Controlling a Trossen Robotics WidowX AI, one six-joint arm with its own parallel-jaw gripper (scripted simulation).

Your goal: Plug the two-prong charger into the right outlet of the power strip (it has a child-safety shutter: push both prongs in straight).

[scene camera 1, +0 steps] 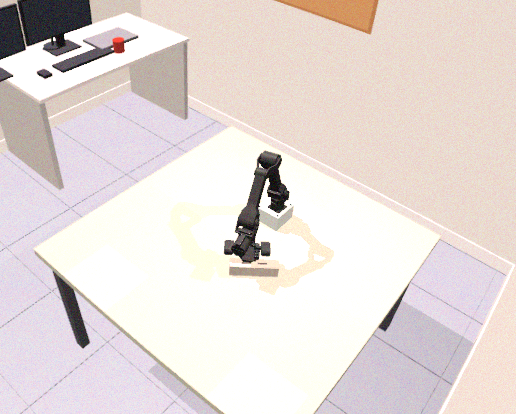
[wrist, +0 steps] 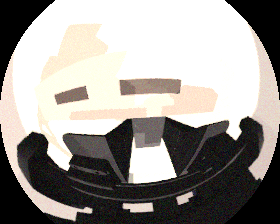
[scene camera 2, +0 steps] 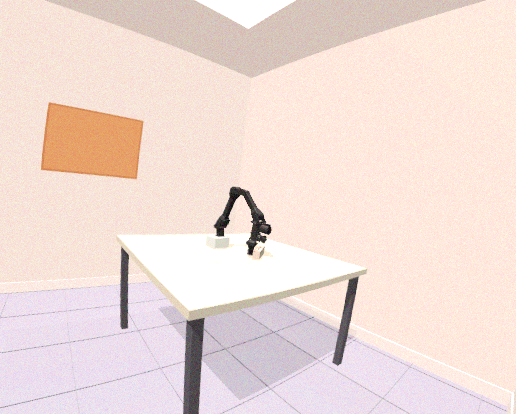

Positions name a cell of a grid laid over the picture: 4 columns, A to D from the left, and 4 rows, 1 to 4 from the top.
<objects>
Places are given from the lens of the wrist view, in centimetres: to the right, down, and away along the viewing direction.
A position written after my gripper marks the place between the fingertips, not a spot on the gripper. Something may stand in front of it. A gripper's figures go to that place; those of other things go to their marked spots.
my gripper (wrist: C3): 1, 1, 10
grey charger (wrist: C3): 1, 2, 8
</objects>
